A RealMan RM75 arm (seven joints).
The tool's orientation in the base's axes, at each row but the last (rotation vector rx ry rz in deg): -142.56, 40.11, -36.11; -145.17, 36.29, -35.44; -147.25, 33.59, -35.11; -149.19, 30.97, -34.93; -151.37, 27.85, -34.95; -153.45, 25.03, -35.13; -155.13, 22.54, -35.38; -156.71, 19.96, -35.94; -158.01, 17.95, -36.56; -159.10, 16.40, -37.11; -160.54, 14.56, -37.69; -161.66, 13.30, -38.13; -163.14, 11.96, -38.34
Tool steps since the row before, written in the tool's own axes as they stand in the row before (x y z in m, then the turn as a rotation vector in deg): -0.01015, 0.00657, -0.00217, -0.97, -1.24, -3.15; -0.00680, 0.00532, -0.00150, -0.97, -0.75, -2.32; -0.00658, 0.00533, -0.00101, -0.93, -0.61, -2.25; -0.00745, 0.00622, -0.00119, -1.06, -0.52, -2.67; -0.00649, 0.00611, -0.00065, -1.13, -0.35, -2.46; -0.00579, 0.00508, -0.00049, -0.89, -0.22, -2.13; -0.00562, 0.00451, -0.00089, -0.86, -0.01, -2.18; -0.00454, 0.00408, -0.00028, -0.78, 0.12, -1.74; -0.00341, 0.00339, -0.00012, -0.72, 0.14, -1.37; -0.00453, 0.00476, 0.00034, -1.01, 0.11, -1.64; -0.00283, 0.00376, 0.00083, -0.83, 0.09, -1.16; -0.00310, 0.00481, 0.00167, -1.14, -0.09, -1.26; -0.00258, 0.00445, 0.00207, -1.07, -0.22, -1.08
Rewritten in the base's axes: -0.01125, 0.00017, -0.00493, -2.00, 0.50, 2.85; -0.00788, -0.00111, -0.00367, -1.73, 0.37, 1.94; -0.00744, -0.00146, -0.00391, -1.70, 0.26, 1.83; -0.00845, -0.00222, -0.00439, -2.04, 0.12, 2.08; -0.00728, -0.00282, -0.00435, -2.04, 0.06, 1.81; -0.00629, -0.00250, -0.00371, -1.71, -0.05, 1.57; -0.00614, -0.00243, -0.00301, -1.75, -0.27, 1.54; -0.00477, -0.00246, -0.00292, -1.50, -0.30, 1.15; -0.00354, -0.00226, -0.00235, -1.28, -0.25, 0.85; -0.00444, -0.00327, -0.00358, -1.65, -0.21, 0.97; -0.00254, -0.00278, -0.00295, -1.27, -0.13, 0.64; -0.00246, -0.00367, -0.00401, -1.57, 0.08, 0.64; -0.00175, -0.00348, -0.00394, -1.42, 0.23, 0.54
